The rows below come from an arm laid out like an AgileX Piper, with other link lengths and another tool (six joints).
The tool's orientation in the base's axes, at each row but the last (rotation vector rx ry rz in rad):
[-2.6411, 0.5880, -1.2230]
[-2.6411, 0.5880, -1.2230]
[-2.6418, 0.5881, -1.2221]
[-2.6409, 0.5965, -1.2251]
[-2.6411, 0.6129, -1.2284]
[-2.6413, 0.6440, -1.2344]
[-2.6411, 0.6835, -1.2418]
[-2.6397, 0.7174, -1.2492]
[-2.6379, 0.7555, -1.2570]
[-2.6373, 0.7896, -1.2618]
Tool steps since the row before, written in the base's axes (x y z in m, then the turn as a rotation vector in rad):
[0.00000, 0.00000, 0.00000, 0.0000, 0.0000, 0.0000]
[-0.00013, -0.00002, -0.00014, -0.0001, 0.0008, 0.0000]
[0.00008, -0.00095, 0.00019, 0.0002, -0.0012, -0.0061]
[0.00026, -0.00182, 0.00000, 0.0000, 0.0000, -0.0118]
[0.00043, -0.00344, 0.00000, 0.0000, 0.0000, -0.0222]
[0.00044, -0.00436, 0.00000, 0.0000, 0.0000, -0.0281]
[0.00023, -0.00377, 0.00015, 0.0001, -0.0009, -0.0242]
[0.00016, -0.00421, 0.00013, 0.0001, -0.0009, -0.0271]
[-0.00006, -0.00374, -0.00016, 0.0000, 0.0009, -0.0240]
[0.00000, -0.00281, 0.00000, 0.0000, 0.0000, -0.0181]
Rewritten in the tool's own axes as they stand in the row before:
[0.00000, 0.00000, 0.00000, 0.0000, 0.0000, 0.0000]
[-0.00016, 0.00010, -0.00001, -0.0004, -0.0007, -0.0001]
[0.00058, 0.00078, -0.00005, -0.0036, 0.0029, 0.0041]
[0.00092, 0.00157, 0.00022, -0.0082, 0.0037, 0.0076]
[0.00173, 0.00298, 0.00041, -0.0154, 0.0070, 0.0144]
[0.00218, 0.00377, 0.00051, -0.0195, 0.0088, 0.0182]
[0.00196, 0.00322, 0.00031, -0.0163, 0.0084, 0.0158]
[0.00217, 0.00360, 0.00037, -0.0183, 0.0093, 0.0177]
[0.00168, 0.00332, 0.00043, -0.0171, 0.0068, 0.0154]
[0.00140, 0.00241, 0.00033, -0.0126, 0.0057, 0.0117]

